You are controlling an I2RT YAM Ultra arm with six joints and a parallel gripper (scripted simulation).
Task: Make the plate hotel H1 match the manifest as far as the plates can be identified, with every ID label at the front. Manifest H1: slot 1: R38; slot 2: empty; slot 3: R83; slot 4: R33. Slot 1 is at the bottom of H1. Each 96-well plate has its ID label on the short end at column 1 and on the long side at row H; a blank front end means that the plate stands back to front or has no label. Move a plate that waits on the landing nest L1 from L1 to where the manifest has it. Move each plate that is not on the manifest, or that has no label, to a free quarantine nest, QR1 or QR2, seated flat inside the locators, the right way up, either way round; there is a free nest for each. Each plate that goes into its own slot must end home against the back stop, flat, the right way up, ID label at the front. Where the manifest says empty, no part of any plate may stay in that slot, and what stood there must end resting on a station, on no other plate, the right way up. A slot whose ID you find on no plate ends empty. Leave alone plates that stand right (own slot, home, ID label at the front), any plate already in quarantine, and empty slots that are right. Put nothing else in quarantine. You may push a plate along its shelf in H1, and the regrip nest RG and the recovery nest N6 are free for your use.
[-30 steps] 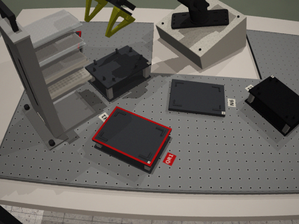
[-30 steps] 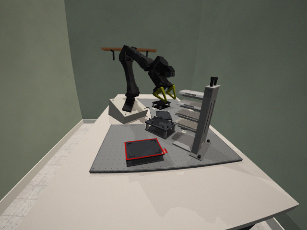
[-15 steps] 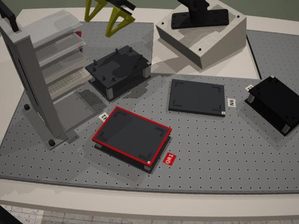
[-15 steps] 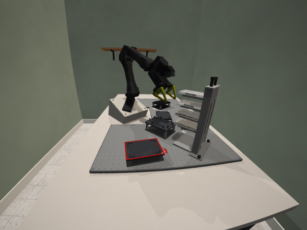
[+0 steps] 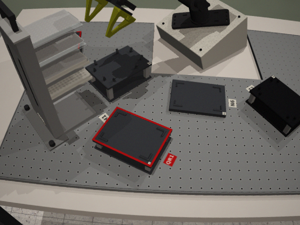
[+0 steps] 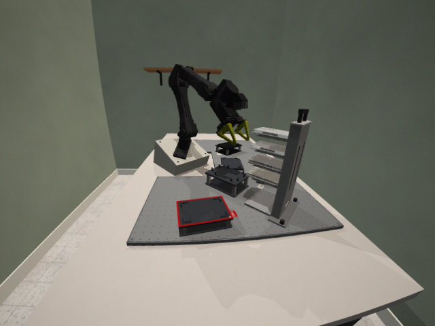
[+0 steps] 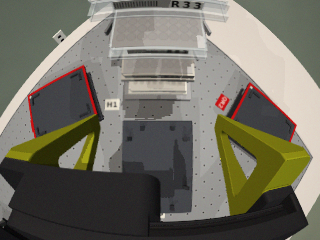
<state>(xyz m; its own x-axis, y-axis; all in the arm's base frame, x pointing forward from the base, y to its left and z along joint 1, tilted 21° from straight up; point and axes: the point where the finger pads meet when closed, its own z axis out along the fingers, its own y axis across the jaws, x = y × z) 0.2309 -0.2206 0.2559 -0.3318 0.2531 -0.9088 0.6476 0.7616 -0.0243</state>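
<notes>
Right now the black regrip nest RG is 160 mm below my hand, 40 mm behind it and 30 mm to the left of it. Also, from my hand: RG label: 220 mm below, 120 mm behind, 110 mm to the left; translucent plate: 90 mm ahead, 80 mm to the right, 50 mm above; plate hotel H1: 150 mm ahead, 140 mm to the right, 60 mm below.
</notes>
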